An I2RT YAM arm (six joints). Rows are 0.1 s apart.
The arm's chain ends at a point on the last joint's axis. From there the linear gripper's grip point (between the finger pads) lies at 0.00 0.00 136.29 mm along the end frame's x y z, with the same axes.
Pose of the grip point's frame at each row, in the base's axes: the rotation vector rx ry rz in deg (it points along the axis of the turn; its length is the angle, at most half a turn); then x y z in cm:
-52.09 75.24 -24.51 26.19 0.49 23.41
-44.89 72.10 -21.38 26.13 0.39 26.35
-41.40 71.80 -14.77 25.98 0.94 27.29
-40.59 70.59 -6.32 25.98 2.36 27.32
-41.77 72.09 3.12 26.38 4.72 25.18
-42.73 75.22 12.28 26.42 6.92 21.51
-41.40 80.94 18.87 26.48 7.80 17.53
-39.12 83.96 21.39 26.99 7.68 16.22
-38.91 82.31 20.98 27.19 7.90 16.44
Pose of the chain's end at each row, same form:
-52.09 75.24 -24.51 13.30 -3.95 23.55
-44.89 72.10 -21.38 13.29 -3.97 25.00
-41.40 71.80 -14.77 13.36 -3.90 25.53
-40.59 70.59 -6.32 13.88 -3.56 25.28
-41.77 72.09 3.12 14.90 -2.45 23.59
-42.73 75.22 12.28 15.59 -1.31 20.63
-41.40 80.94 18.87 15.91 -0.80 17.62
-39.12 83.96 21.39 16.37 -0.85 16.67
-38.91 82.31 20.98 16.56 -0.62 16.53

